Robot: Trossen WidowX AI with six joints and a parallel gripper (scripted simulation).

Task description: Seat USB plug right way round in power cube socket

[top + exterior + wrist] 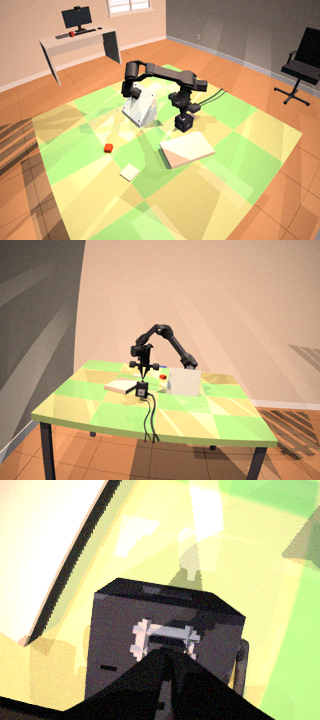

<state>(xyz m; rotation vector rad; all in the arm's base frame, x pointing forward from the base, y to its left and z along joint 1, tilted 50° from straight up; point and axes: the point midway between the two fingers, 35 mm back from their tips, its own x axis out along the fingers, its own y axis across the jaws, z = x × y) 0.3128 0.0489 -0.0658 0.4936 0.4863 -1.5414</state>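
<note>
Now: gripper tip 20 mm above the USB plug. Round my gripper tip: small white tile: 400 mm to the right, 100 mm below, 40 mm ahead; then white book: 130 mm ahead, 100 mm to the right, 90 mm below; then red block: 400 mm to the right, 150 mm behind, 90 mm below.
</note>
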